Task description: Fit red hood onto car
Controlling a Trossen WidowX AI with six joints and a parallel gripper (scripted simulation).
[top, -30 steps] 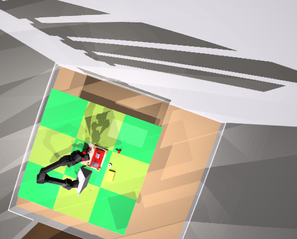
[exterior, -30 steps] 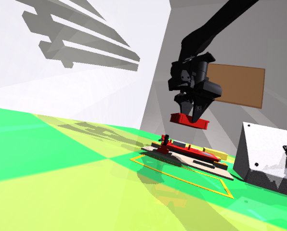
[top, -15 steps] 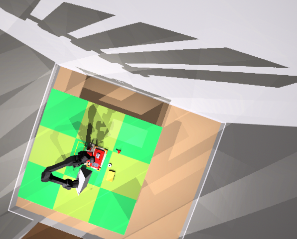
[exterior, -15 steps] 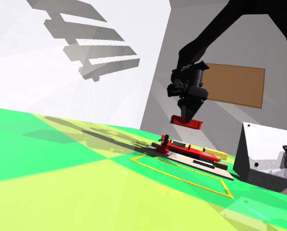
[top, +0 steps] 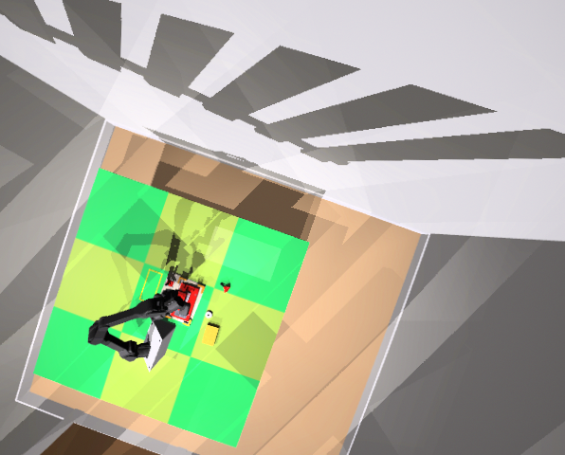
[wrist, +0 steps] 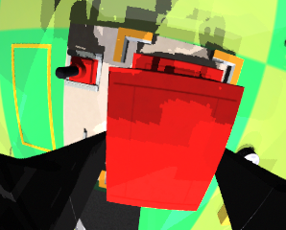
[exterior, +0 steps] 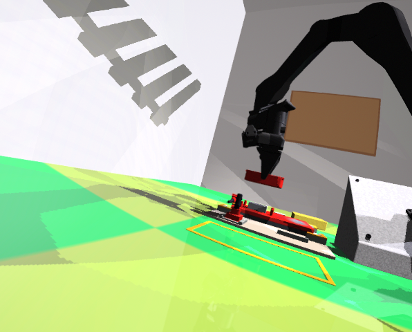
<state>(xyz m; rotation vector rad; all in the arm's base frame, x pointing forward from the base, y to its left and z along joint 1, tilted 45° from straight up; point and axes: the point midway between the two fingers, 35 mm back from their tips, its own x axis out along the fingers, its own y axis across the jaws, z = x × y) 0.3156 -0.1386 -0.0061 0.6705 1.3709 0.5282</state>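
My gripper tip is now 3 cm past the jig, 2 cm to the right of it and 10 cm above it. Round my gripper tip: red hood 1 cm above; small white wheel 8 cm behind, 16 cm to the right, 10 cm below.
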